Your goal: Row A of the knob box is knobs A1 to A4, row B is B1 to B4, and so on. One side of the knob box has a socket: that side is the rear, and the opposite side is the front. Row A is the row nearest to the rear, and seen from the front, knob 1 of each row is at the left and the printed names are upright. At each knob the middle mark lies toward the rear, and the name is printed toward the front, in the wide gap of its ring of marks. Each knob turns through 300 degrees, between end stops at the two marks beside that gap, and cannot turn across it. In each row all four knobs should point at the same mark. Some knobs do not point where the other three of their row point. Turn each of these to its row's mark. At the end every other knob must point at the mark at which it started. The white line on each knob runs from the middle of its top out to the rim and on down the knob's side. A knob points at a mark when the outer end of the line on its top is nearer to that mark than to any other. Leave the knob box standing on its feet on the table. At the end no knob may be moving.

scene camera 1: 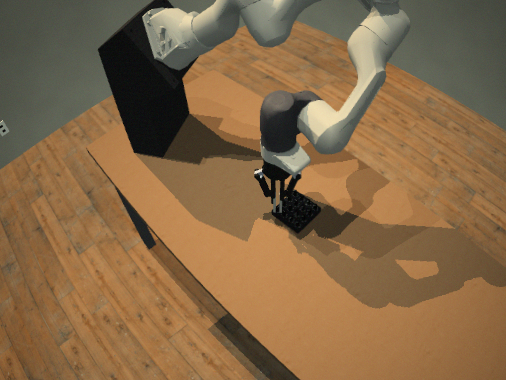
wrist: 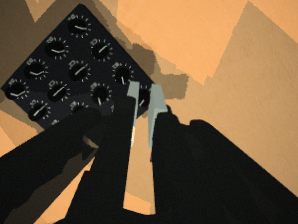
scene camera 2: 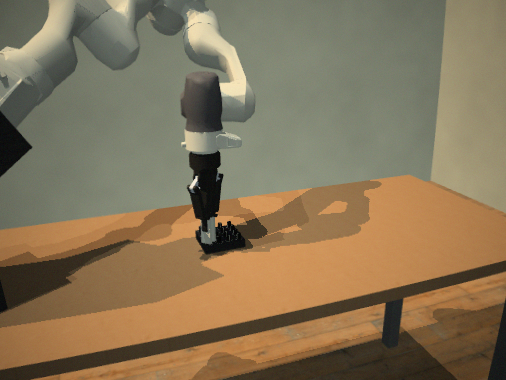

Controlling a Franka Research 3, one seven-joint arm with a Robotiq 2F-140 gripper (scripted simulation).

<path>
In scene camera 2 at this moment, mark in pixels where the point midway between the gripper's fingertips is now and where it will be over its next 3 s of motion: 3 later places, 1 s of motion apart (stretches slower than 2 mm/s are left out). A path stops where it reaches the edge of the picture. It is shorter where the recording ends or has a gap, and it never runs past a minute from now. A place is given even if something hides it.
The gripper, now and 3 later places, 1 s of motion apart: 208,241; 209,242; 209,241; 210,229
</path>
